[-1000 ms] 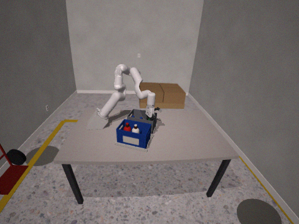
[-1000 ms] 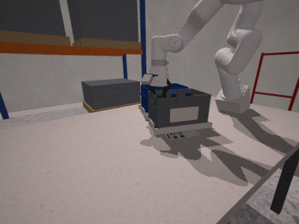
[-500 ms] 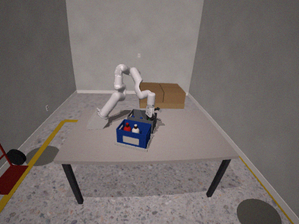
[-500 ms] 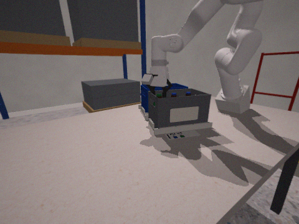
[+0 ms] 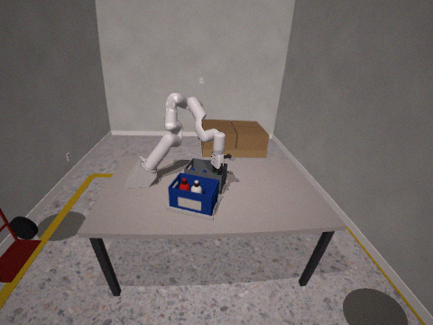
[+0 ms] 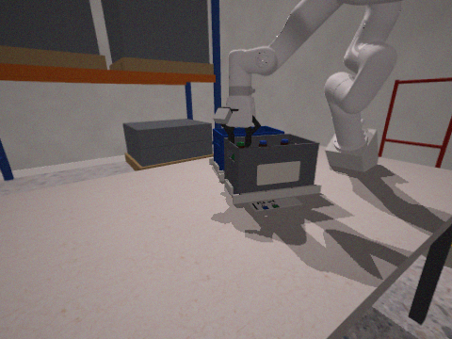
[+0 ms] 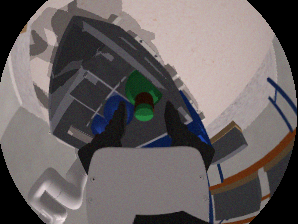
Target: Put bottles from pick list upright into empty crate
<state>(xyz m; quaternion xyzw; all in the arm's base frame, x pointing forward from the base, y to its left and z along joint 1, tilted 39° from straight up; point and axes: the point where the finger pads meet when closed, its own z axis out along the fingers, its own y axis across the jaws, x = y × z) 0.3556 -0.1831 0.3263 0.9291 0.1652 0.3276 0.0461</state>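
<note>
My hand is 80 mm above the green-label bottle. Also, from my hand: blue crate (170 mm behind, 140 mm to the right, 80 mm below); white-capped bottle (150 mm behind, 90 mm to the right, 80 mm below); grey crate (80 mm to the left, 80 mm below, 60 mm behind).
</note>
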